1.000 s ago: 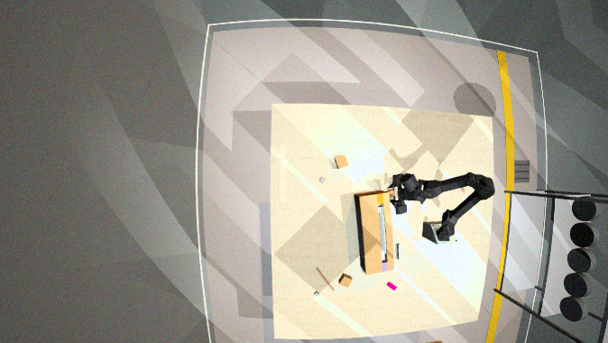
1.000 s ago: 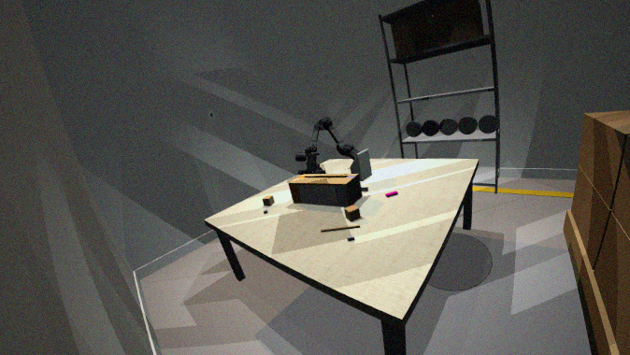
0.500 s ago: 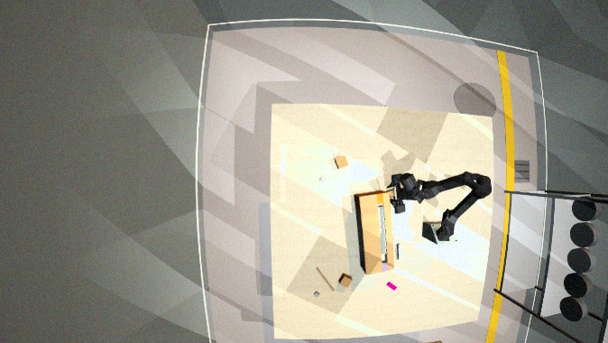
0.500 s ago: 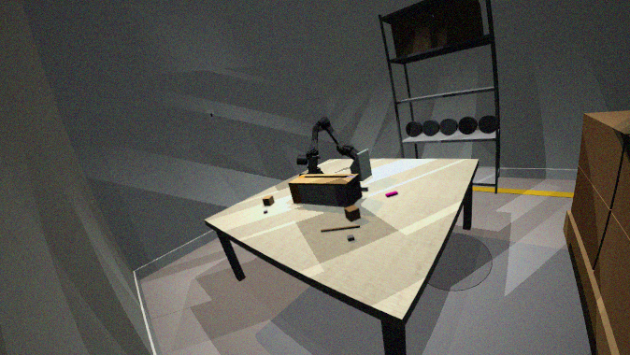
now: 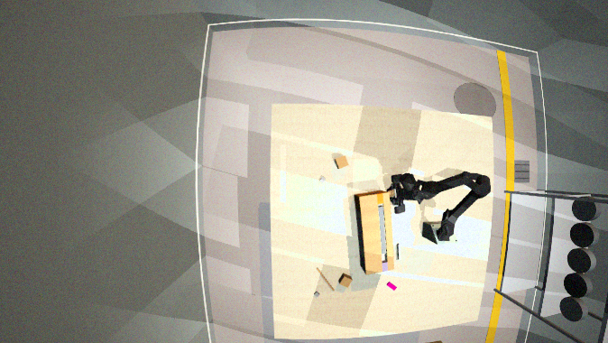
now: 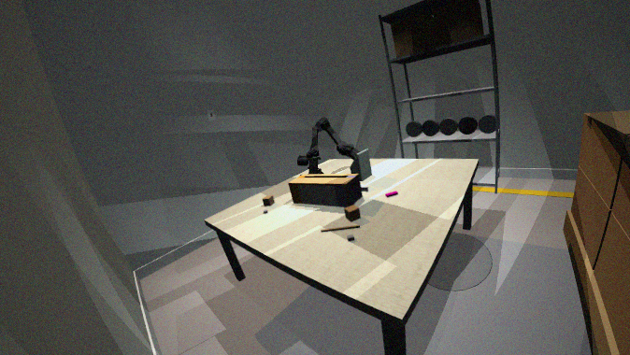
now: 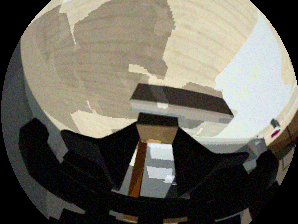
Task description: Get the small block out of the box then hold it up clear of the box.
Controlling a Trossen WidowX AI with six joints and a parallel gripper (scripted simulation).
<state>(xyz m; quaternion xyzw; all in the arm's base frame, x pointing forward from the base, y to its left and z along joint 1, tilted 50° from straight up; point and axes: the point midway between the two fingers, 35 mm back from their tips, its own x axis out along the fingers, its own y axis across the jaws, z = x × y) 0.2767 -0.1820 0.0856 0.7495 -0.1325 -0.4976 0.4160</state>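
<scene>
Right now the tan box is 180 mm to the left of my gripper tip, 50 mm above it and 20 mm ahead of it. From my gripper tip the other things lie so: thin stick 480 mm to the left, 260 mm ahead, 10 mm below; small tan block 20 mm behind, 10 mm above; magenta block 510 mm to the left, 110 mm behind.
</scene>
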